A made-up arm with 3 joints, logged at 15 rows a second.
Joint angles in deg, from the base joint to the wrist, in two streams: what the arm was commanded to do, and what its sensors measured. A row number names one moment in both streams.
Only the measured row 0 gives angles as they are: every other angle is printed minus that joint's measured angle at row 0.
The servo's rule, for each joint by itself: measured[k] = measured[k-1] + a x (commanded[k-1-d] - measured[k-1]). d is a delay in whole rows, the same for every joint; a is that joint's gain. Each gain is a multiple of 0.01, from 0.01 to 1. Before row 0 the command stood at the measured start. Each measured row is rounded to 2 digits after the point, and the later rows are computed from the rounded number. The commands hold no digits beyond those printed.
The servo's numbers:
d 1
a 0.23 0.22 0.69
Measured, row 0: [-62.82 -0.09 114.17]
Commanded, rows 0 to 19: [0.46 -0.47 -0.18]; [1.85 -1.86 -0.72]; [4.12 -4.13 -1.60]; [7.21 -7.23 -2.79]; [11.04 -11.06 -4.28]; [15.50 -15.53 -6.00]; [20.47 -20.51 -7.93]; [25.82 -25.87 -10.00]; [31.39 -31.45 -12.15]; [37.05 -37.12 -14.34]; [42.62 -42.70 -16.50]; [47.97 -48.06 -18.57]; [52.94 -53.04 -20.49]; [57.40 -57.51 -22.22]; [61.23 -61.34 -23.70]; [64.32 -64.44 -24.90]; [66.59 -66.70 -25.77]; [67.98 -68.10 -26.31]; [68.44 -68.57 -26.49]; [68.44 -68.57 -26.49]
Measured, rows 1 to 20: [0.00 0.00 0.00]; [0.11 -0.10 -0.12]; [0.51 -0.49 -0.53]; [1.34 -1.29 -1.27]; [2.69 -2.60 -2.32]; [4.61 -4.46 -3.67]; [7.11 -6.90 -5.28]; [10.18 -9.89 -7.11]; [13.78 -13.41 -9.10]; [17.83 -17.38 -11.20]; [22.25 -21.72 -13.37]; [26.94 -26.34 -15.53]; [31.78 -31.12 -17.63]; [36.65 -35.94 -19.60]; [41.42 -40.69 -21.41]; [45.98 -45.23 -22.99]; [50.20 -49.46 -24.31]; [53.97 -53.25 -25.32]; [57.19 -56.52 -26.00]; [59.78 -59.17 -26.34]
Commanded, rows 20 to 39: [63.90 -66.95 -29.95]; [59.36 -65.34 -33.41]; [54.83 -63.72 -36.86]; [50.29 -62.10 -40.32]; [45.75 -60.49 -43.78]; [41.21 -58.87 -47.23]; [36.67 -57.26 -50.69]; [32.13 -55.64 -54.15]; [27.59 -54.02 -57.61]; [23.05 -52.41 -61.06]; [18.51 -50.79 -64.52]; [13.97 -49.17 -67.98]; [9.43 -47.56 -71.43]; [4.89 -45.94 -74.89]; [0.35 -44.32 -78.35]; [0.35 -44.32 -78.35]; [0.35 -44.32 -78.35]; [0.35 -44.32 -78.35]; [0.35 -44.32 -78.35]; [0.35 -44.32 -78.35]
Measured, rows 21 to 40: [61.77 -61.24 -26.44]; [62.26 -62.50 -28.86]; [61.59 -63.12 -32.00]; [60.04 -63.25 -35.35]; [57.80 -63.00 -38.78]; [55.03 -62.45 -42.23]; [51.85 -61.66 -45.68]; [48.36 -60.69 -49.14]; [44.63 -59.58 -52.60]; [40.71 -58.36 -56.06]; [36.65 -57.05 -59.51]; [32.48 -55.67 -62.97]; [28.22 -54.24 -66.43]; [23.90 -52.77 -69.88]; [19.53 -51.27 -73.34]; [15.12 -49.74 -76.80]; [11.72 -48.55 -77.87]; [9.10 -47.62 -78.20]; [7.09 -46.89 -78.30]; [5.54 -46.32 -78.33]
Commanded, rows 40 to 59: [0.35 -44.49 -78.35]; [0.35 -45.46 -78.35]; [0.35 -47.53 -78.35]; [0.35 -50.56 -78.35]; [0.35 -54.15 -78.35]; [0.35 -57.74 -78.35]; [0.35 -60.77 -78.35]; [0.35 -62.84 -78.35]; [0.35 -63.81 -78.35]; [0.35 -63.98 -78.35]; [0.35 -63.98 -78.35]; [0.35 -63.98 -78.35]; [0.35 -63.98 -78.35]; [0.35 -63.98 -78.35]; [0.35 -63.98 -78.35]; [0.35 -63.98 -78.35]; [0.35 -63.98 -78.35]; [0.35 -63.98 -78.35]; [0.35 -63.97 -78.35]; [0.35 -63.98 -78.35]
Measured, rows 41 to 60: [4.35 -45.88 -78.34]; [3.43 -45.57 -78.35]; [2.72 -45.55 -78.35]; [2.17 -45.99 -78.35]; [1.75 -47.00 -78.35]; [1.43 -48.57 -78.35]; [1.18 -50.59 -78.35]; [0.99 -52.83 -78.35]; [0.84 -55.03 -78.35]; [0.73 -56.96 -78.35]; [0.64 -58.50 -78.35]; [0.57 -59.71 -78.35]; [0.52 -60.65 -78.35]; [0.48 -61.38 -78.35]; [0.45 -61.95 -78.35]; [0.43 -62.40 -78.35]; [0.41 -62.75 -78.35]; [0.40 -63.02 -78.35]; [0.39 -63.23 -78.35]; [0.38 -63.39 -78.35]
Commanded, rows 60 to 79: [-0.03 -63.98 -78.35]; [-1.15 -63.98 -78.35]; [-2.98 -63.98 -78.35]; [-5.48 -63.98 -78.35]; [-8.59 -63.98 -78.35]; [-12.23 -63.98 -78.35]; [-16.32 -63.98 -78.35]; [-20.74 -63.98 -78.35]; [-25.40 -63.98 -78.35]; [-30.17 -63.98 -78.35]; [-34.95 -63.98 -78.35]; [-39.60 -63.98 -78.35]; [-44.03 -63.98 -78.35]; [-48.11 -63.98 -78.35]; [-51.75 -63.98 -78.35]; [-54.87 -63.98 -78.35]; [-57.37 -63.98 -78.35]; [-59.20 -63.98 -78.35]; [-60.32 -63.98 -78.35]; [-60.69 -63.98 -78.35]
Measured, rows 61 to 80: [0.37 -63.52 -78.35]; [0.28 -63.62 -78.35]; [-0.05 -63.70 -78.35]; [-0.72 -63.76 -78.35]; [-1.81 -63.81 -78.35]; [-3.37 -63.85 -78.35]; [-5.41 -63.88 -78.35]; [-7.92 -63.90 -78.35]; [-10.87 -63.92 -78.35]; [-14.21 -63.93 -78.35]; [-17.88 -63.94 -78.35]; [-21.81 -63.95 -78.35]; [-25.90 -63.96 -78.35]; [-30.07 -63.96 -78.35]; [-34.22 -63.96 -78.35]; [-38.25 -63.96 -78.35]; [-42.07 -63.96 -78.35]; [-45.59 -63.96 -78.35]; [-48.72 -63.96 -78.35]; [-51.39 -63.96 -78.35]
